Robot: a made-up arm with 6 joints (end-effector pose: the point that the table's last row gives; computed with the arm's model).
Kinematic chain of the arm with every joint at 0, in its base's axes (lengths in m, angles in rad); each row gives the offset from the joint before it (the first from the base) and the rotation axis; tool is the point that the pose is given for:
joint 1: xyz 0 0 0.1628 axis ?
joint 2: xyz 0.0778 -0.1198 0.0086 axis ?
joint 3: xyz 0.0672 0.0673 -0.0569 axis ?
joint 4: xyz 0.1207 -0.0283 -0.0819 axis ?
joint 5: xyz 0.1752 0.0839 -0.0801 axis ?
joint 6: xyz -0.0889 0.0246 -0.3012 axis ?
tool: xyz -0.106 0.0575 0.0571
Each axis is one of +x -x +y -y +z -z.
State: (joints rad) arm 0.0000 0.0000 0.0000 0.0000 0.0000 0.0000
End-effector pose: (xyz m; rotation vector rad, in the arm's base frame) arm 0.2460 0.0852 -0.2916 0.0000 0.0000 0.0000
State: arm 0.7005 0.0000 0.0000 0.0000 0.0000 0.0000
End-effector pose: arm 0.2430 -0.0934 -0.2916 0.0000 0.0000 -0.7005
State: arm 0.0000 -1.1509 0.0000 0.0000 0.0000 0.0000
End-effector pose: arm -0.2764 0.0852 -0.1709 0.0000 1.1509 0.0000
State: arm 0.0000 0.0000 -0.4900 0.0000 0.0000 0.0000
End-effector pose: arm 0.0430 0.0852 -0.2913 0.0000 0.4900 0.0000
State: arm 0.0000 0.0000 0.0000 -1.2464 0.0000 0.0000
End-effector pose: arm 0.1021 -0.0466 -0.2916 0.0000 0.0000 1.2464
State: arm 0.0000 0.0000 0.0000 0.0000 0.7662 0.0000
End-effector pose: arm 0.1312 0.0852 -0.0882 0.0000 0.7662 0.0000
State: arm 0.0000 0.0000 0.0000 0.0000 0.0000 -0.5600
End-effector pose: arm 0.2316 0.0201 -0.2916 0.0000 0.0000 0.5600
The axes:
joint 1: -z
joint 2: -y
joint 3: -y
joint 4: -z
joint 5: +y
joint 6: -z

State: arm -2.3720 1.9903 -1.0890 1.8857 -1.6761 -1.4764
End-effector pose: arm 0.1103 0.5843 0.0704 -0.0711 -1.4583 0.9390
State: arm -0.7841 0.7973 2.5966 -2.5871 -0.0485 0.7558
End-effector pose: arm 0.2459 -0.0917 0.5907 1.5280 2.6367 0.3016
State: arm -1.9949 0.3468 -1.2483 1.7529 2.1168 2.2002
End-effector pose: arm -0.0613 0.2981 -0.1163 2.3889 -0.1799 1.9528
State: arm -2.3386 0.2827 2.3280 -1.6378 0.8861 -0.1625
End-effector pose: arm -0.0091 0.3442 0.2640 0.3399 -2.3740 1.0314
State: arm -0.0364 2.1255 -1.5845 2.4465 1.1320 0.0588
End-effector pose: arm 0.4245 -0.1162 0.3484 1.8210 0.3479 -1.6664
